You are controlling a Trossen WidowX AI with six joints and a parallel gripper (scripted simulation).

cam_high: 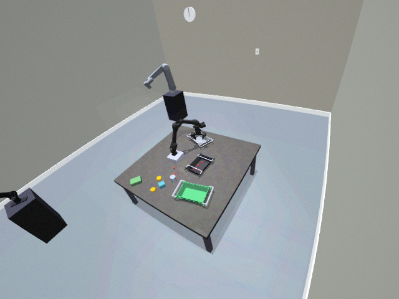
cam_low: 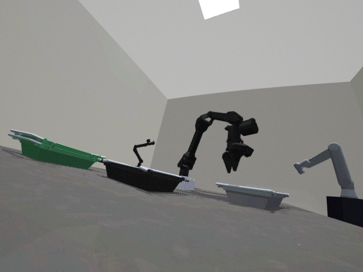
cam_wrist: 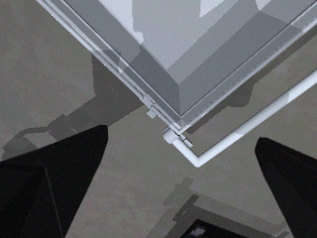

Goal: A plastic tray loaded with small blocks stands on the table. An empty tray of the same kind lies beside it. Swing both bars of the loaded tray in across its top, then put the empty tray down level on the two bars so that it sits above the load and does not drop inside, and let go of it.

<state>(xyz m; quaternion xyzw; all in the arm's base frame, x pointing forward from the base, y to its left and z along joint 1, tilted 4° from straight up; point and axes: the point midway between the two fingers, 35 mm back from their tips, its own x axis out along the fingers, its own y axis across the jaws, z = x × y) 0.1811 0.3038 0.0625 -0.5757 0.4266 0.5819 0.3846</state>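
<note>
The grey tray is 110 mm to the left of my gripper tip, 70 mm below it and 70 mm behind it. Also, from my gripper tip: red block (450 mm to the right, 110 mm below, 70 mm behind); cyan cube (720 mm to the right, 90 mm below, 20 mm behind); grey cylinder (610 mm to the right, 80 mm below, 50 mm ahead).
</note>
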